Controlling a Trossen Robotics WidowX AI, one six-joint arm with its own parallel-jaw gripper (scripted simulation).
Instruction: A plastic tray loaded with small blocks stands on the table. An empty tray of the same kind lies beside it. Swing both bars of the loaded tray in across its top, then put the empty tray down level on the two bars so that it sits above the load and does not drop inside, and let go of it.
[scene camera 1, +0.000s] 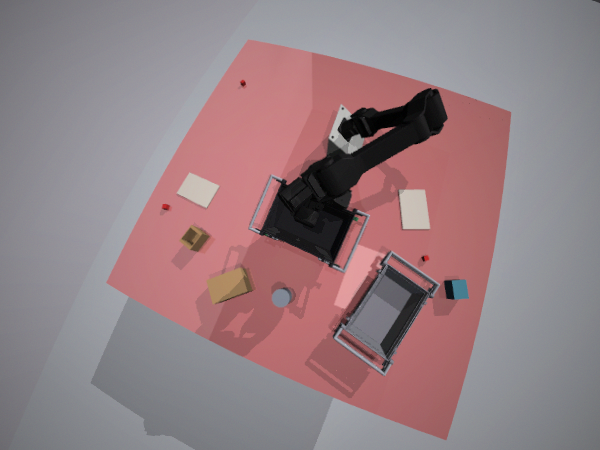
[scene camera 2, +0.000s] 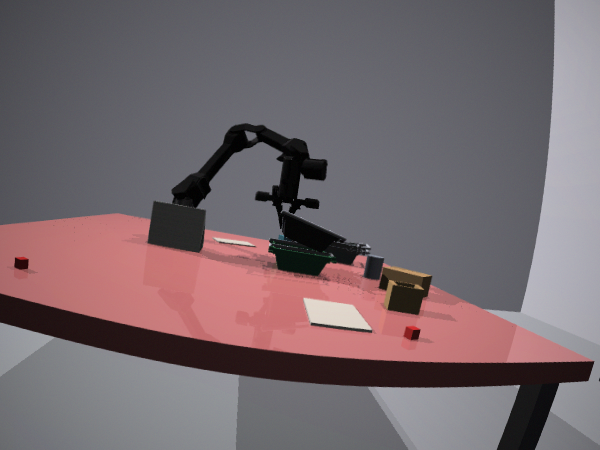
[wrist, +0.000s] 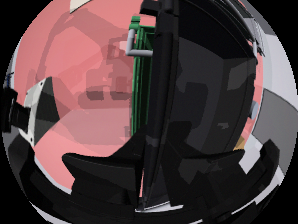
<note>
I see my gripper (scene camera 2: 282, 229) and a black tray (scene camera 1: 325, 240).
The black tray shows as well in scene camera 2 (scene camera 2: 295, 228) and in the wrist view (wrist: 201, 85). My gripper is seen too in scene camera 1 (scene camera 1: 316, 205) and in the wrist view (wrist: 151, 128).
</note>
